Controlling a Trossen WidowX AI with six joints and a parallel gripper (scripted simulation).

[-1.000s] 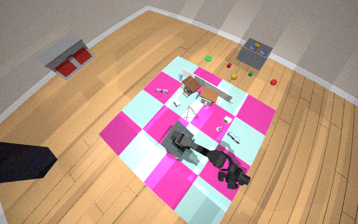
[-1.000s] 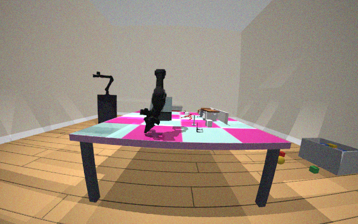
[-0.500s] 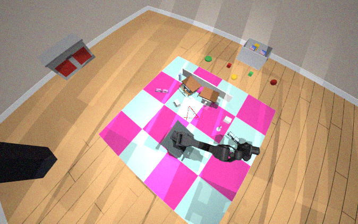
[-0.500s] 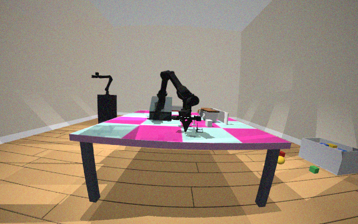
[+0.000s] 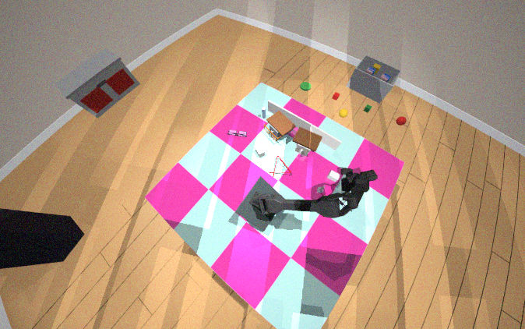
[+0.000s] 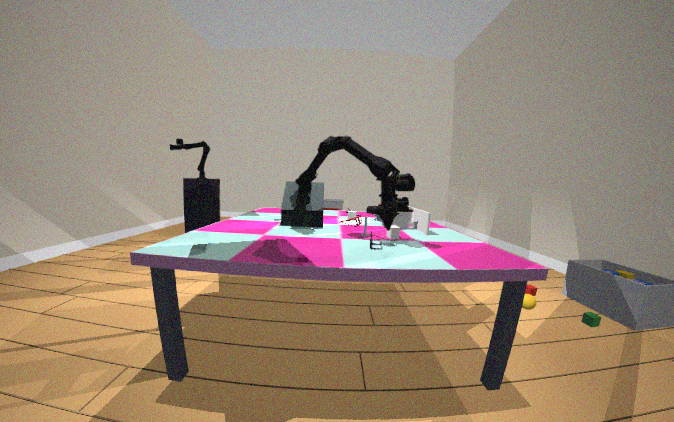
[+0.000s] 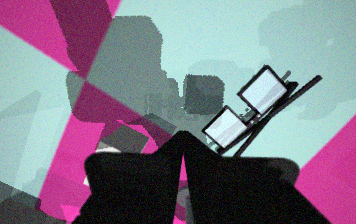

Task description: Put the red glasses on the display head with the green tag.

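Now: gripper tip 70 mm past the grey stand, 110 mm to the right of it and 20 mm above it. The rest, counted from my gripper tip: grey panel (290 mm ahead, 430 mm to the left, 10 mm above).
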